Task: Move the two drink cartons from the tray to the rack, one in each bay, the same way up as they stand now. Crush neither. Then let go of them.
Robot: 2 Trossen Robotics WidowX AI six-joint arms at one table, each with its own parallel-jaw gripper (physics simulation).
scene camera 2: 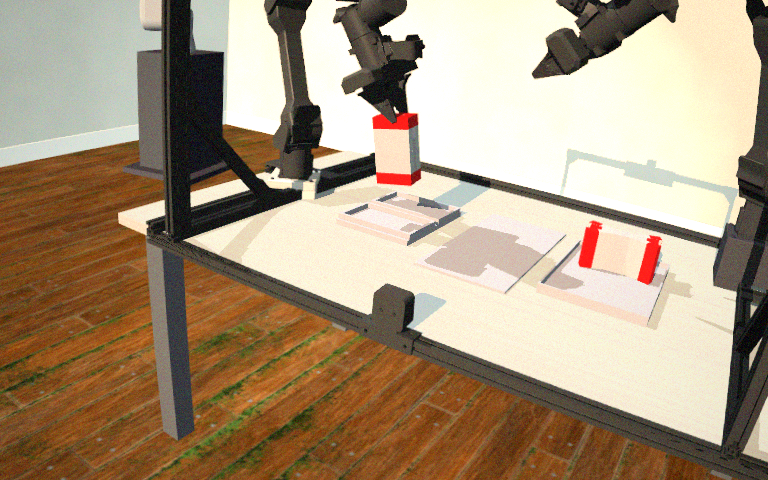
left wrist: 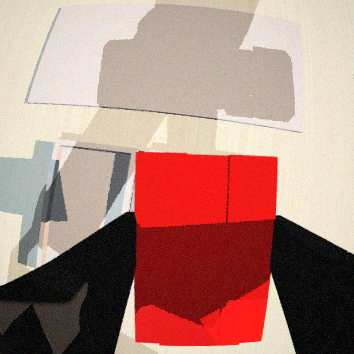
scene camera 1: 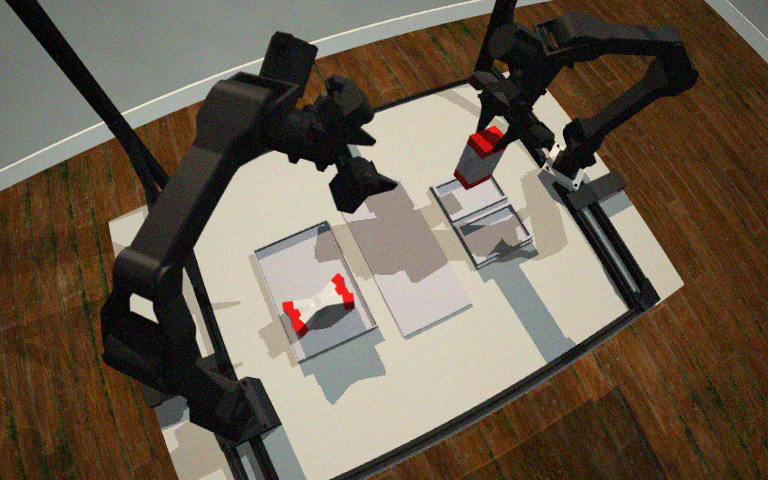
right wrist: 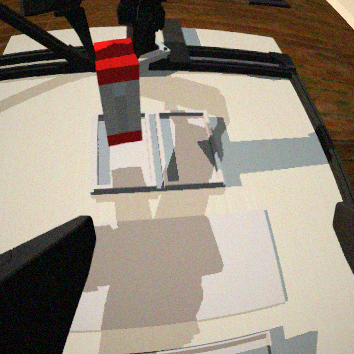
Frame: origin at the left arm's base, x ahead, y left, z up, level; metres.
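Seen in the pictures: left gripper, fingertip midpoint: (scene camera 2: 400, 119) (left wrist: 203, 225) (scene camera 1: 485, 142) (right wrist: 115, 61); right gripper, fingertip midpoint: (scene camera 2: 546, 69) (scene camera 1: 384, 163) (right wrist: 218, 222); left arm's base, origin of the base link: (scene camera 2: 294, 175) (scene camera 1: 566, 165); right arm's base, origin of the base link: (scene camera 2: 754, 236) (scene camera 1: 234, 413).
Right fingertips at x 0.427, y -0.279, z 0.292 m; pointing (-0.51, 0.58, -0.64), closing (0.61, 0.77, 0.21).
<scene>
Offsets run from my right fingertips to a thing's top centre.
One drink carton @[0.220 m back, 0.098 m left, 0.108 m down] (scene camera 1: 478, 161) (scene camera 2: 396, 150) (left wrist: 205, 190) (right wrist: 120, 102), red at top and bottom, is upright and straight-sided in the air above the rack @[0.197 m back, 0.155 m left, 0.308 m down] (scene camera 1: 481, 212) (scene camera 2: 373, 230) (right wrist: 125, 190), over its far bay in scene camera 1. My left gripper (scene camera 1: 491, 135) (scene camera 2: 398, 114) (left wrist: 203, 225) is shut on its top. The other carton @[0.181 m ahead, 0.018 m right, 0.254 m down] (scene camera 1: 320, 302) (scene camera 2: 620, 254) lies on its side in the tray @[0.153 m ahead, 0.058 m right, 0.312 m down] (scene camera 1: 294, 271) (scene camera 2: 594, 301), pinched narrow at the waist, its red ends flared. The rack's other bay is empty. My right gripper (scene camera 1: 385, 163) (right wrist: 218, 222) is open and empty, high above the table.
A flat pale plate (scene camera 1: 430, 305) (scene camera 2: 538, 234) (left wrist: 70, 65) (right wrist: 245, 260) lies between tray and rack. Dark rails edge the table. A dark block (scene camera 2: 392, 308) stands on the front rail in scene camera 2. Arm shadows fall across the plate and rack.
</scene>
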